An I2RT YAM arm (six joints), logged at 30 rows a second.
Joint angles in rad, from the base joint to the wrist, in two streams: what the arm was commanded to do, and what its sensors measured. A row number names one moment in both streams.
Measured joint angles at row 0: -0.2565 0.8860 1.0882 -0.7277 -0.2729 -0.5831
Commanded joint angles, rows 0 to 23: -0.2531 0.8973 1.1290 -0.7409 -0.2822 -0.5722; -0.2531 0.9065 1.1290 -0.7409 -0.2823 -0.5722; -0.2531 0.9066 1.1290 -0.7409 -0.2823 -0.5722; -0.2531 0.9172 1.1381 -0.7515 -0.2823 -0.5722; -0.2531 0.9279 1.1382 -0.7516 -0.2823 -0.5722; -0.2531 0.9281 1.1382 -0.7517 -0.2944 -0.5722; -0.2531 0.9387 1.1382 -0.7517 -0.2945 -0.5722; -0.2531 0.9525 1.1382 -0.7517 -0.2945 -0.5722; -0.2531 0.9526 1.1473 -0.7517 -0.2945 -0.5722; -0.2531 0.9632 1.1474 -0.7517 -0.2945 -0.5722; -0.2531 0.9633 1.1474 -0.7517 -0.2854 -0.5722; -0.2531 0.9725 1.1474 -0.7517 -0.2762 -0.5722; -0.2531 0.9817 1.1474 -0.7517 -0.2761 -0.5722; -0.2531 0.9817 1.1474 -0.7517 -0.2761 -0.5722; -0.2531 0.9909 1.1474 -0.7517 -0.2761 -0.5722; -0.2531 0.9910 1.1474 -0.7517 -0.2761 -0.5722; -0.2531 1.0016 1.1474 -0.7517 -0.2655 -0.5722; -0.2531 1.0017 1.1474 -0.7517 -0.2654 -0.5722; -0.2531 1.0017 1.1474 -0.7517 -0.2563 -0.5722; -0.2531 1.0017 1.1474 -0.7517 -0.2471 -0.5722; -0.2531 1.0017 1.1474 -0.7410 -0.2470 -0.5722; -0.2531 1.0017 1.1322 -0.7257 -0.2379 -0.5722; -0.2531 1.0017 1.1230 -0.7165 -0.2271 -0.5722; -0.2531 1.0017 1.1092 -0.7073 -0.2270 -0.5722
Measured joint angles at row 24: -0.2562 1.0111 1.1114 -0.7330 -0.2535 -0.5831
